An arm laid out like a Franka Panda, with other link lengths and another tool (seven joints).
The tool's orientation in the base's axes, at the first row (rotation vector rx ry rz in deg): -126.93 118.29 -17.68
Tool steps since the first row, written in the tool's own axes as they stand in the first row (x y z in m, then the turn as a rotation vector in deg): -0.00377 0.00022 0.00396 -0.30 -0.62 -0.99; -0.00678 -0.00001 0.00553 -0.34 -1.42 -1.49; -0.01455 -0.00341 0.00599 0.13 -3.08 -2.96; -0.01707 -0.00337 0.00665 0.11 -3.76 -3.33; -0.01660 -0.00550 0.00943 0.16 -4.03 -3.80; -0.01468 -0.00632 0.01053 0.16 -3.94 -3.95
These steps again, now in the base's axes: 0.00040 0.00347 -0.00421 0.37 0.41 1.07; 0.00077 0.00638 -0.00594 1.05 0.55 1.72; 0.00371 0.01434 -0.00631 2.38 0.30 3.54; 0.00365 0.01680 -0.00716 2.96 0.40 4.04; 0.00635 0.01631 -0.00939 3.13 0.40 4.56; 0.00750 0.01440 -0.01014 3.01 0.41 4.68
